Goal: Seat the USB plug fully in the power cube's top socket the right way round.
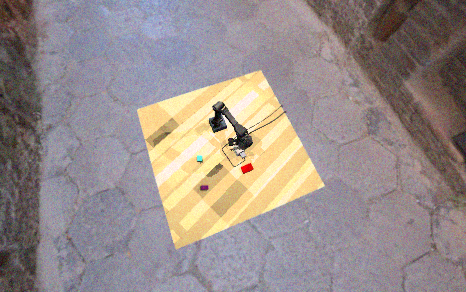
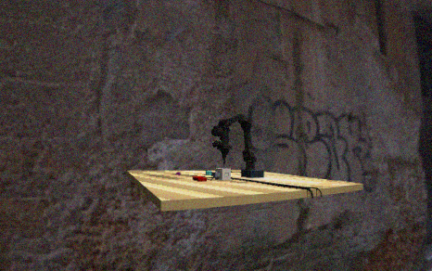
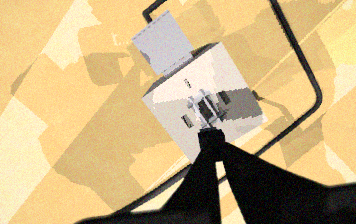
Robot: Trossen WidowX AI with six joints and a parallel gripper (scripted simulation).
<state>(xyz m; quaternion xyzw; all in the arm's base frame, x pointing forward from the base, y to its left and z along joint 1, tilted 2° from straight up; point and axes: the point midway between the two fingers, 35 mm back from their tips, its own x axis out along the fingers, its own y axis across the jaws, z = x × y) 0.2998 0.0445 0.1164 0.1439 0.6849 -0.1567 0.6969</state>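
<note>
The USB plug lies 20 mm below my gripper tip. Also, from my gripper tip: cyan block 110 mm behind, 330 mm to the right, 120 mm below; red block 180 mm ahead, 30 mm to the right, 130 mm below; purple block 130 mm ahead, 420 mm to the right, 130 mm below.
</note>
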